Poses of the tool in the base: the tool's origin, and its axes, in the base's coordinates. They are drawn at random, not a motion.
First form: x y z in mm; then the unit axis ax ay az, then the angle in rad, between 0 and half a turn.
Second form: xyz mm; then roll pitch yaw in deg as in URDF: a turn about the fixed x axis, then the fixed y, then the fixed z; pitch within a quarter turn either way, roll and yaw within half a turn. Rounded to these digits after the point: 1 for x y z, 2 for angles.
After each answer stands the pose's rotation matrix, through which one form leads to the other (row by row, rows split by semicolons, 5 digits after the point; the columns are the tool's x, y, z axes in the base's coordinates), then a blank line. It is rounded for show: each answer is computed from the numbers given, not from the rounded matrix.
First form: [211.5 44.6 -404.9 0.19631 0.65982 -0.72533 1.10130]
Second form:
[211.5 44.6 -404.9 -6.70 41.79 -50.57]
0.47354 0.71777 0.51046; -0.57592 0.69082 -0.43712; -0.66639 -0.08699 0.74051

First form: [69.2 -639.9 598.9 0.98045 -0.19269 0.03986 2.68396]
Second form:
[69.2 -639.9 598.9 154.91 -9.16 -20.19]
0.92655 -0.37602 -0.01100; -0.34079 -0.82666 -0.44776; 0.15928 0.41862 -0.89409

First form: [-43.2 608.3 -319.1 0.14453 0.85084 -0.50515 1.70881]
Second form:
[-43.2 608.3 -319.1 -66.17 67.79 -107.52]
-0.11381 0.64024 0.75970; -0.36046 0.68595 -0.63209; -0.92581 -0.34578 0.15271

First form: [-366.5 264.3 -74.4 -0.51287 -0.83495 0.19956 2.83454]
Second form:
[-366.5 264.3 -74.4 -151.24 -3.01 116.11]
-0.43946 0.77609 -0.45227; 0.89673 0.40845 -0.17044; 0.05245 -0.48047 -0.87544

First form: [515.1 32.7 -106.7 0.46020 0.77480 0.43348 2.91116]
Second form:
[515.1 32.7 -106.7 128.13 -12.52 124.69]
-0.55560 0.60469 0.57066; 0.80270 0.21119 0.55773; 0.21674 0.76795 -0.60273

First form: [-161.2 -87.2 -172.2 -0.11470 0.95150 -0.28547 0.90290]
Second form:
[-161.2 -87.2 -172.2 -16.57 47.27 -23.05]
0.62434 0.18259 0.75951; -0.26567 0.96397 -0.01334; -0.73458 -0.19345 0.65036

